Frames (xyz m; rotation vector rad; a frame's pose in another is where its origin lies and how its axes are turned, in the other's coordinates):
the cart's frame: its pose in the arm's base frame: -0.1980 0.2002 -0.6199 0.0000 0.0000 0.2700
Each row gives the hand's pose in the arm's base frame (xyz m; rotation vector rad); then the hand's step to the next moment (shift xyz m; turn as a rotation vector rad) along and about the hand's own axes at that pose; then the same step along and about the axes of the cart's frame.
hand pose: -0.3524 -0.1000 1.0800 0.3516 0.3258 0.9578
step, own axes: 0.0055 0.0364 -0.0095 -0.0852 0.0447 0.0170
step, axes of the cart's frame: -0.0200 0.0317 0.0065 -0.0820 -0.0294 0.0442
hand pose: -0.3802 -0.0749 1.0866 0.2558 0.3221 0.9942
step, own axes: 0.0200 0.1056 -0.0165 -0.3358 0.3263 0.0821
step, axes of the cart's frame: -0.0557 0.0914 0.0192 -0.4095 -0.0118 0.2412
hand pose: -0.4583 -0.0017 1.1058 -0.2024 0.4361 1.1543
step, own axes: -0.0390 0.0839 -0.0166 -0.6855 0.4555 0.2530
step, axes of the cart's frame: -0.0916 0.0197 0.0076 -0.6453 -0.1306 0.5549
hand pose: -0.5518 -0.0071 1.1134 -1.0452 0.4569 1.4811
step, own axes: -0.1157 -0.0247 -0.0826 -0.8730 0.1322 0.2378
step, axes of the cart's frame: 0.0032 -0.1323 0.0576 -0.3827 -0.2559 0.7901
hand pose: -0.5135 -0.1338 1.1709 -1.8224 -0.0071 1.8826
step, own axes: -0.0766 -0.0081 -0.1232 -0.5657 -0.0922 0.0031
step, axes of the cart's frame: 0.0943 -0.0913 0.0623 -0.0239 -0.1215 0.5596
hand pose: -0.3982 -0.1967 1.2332 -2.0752 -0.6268 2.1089
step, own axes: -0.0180 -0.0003 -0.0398 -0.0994 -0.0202 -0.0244
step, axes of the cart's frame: 0.0389 -0.0087 0.0178 0.0209 -0.0191 0.1004
